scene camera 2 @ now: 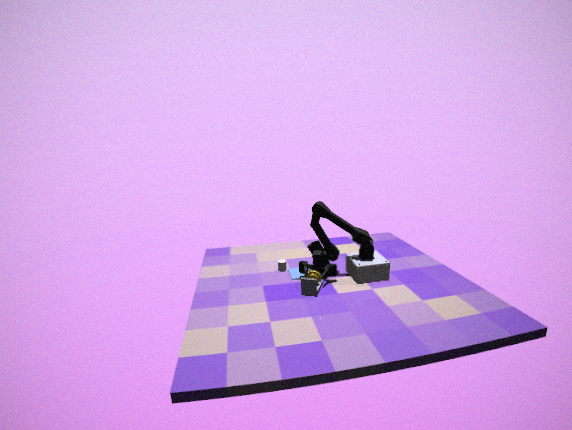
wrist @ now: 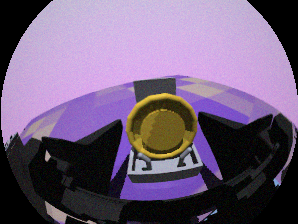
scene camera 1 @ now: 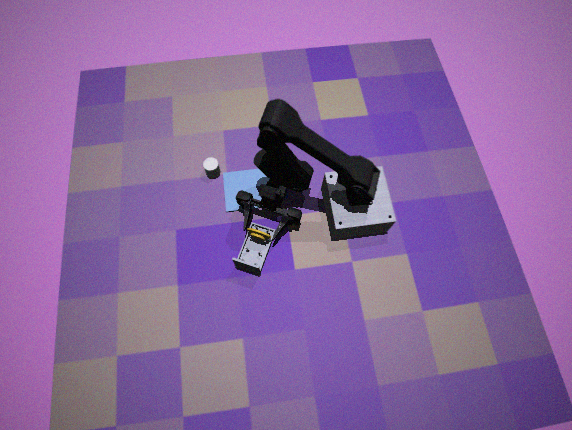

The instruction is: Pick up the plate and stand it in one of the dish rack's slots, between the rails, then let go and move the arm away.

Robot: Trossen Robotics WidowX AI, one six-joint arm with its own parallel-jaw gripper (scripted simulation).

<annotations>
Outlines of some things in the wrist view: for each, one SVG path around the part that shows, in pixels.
My gripper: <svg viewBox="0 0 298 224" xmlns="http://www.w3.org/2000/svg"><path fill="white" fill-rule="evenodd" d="M293 124L282 113L275 115L274 120L273 113L254 120L253 123L242 124L212 113L198 112L198 124L204 132L205 139L208 140L213 156L216 157L223 184L205 192L170 200L134 201L108 196L112 180L110 176L122 139L121 120L106 124L105 127L97 129L84 139L81 137L74 143L59 137L52 139L43 136L41 140L31 137L23 149L20 149L20 160L23 165L21 168L35 193L61 212L69 214L65 224L88 224L86 221L89 220L97 224L128 224L128 221L192 224L190 217L212 206L216 206L217 213L206 217L208 220L198 224L250 224L266 208L279 188L279 185L274 185L273 180L289 159L293 145Z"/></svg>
A yellow plate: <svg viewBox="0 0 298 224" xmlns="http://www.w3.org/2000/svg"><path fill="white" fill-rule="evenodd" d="M146 96L144 100L134 105L132 112L129 113L128 120L126 120L125 132L126 136L128 136L129 144L138 153L144 153L150 159L165 160L181 155L193 143L194 137L196 137L198 119L196 113L194 113L194 108L190 107L181 97L168 95L168 93L164 93L164 95L156 93L156 95Z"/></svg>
A grey dish rack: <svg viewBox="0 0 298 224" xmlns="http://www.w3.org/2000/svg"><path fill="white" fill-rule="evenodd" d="M204 164L202 164L200 159L201 156L198 156L200 153L197 152L194 143L190 144L181 155L165 160L150 159L144 153L138 153L136 149L130 147L132 152L130 152L129 167L126 172L128 172L132 183L165 183L165 181L198 176ZM176 77L133 81L137 103L144 100L146 96L156 95L156 93L158 95L168 93L168 95L176 96Z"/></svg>
</annotations>
